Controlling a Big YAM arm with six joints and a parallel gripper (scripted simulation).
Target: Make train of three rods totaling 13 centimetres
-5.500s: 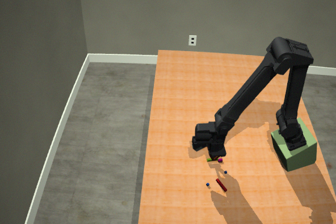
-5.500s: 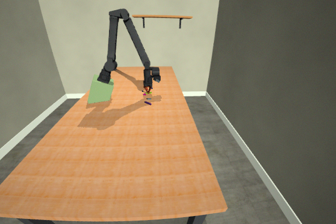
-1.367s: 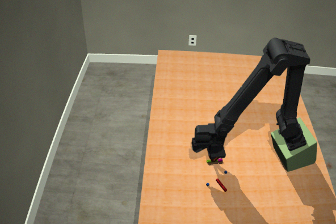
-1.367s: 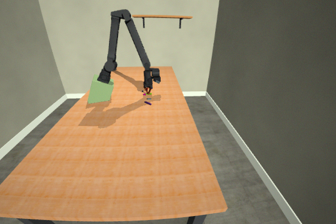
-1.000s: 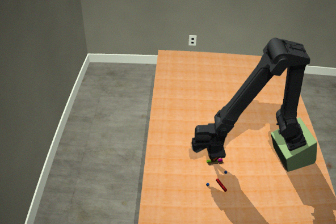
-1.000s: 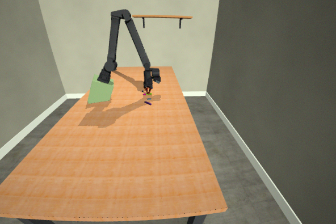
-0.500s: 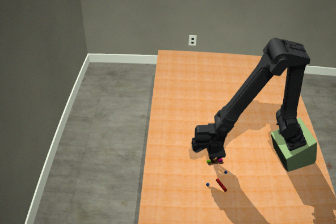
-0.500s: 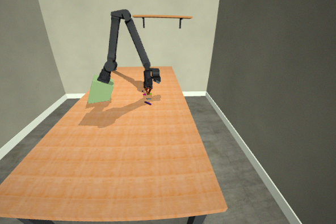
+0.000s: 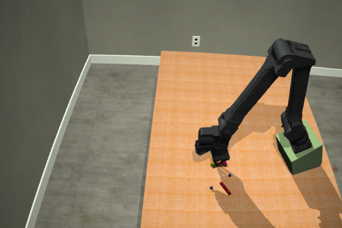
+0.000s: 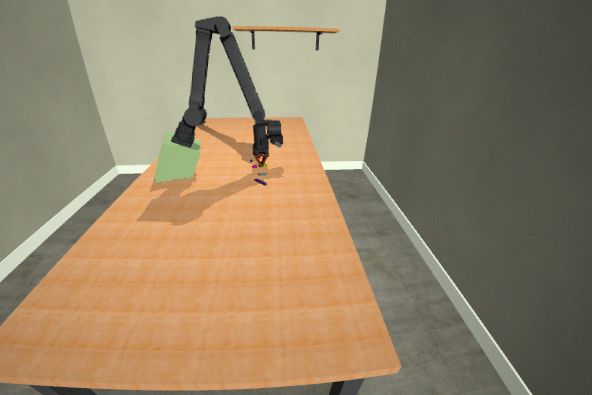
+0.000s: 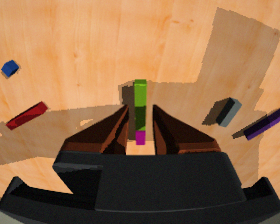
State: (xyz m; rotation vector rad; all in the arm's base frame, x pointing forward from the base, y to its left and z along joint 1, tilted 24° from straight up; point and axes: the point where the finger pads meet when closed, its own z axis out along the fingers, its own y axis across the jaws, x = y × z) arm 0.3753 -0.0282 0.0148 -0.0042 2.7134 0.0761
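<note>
Right now the lime rod is 10 mm below my hand. From my hand the other things lie so: magenta rod (30 mm behind, 10 mm below); then red rod (10 mm behind, 130 mm to the left, 10 mm below); then grey rod (90 mm to the right, 10 mm below).
</note>
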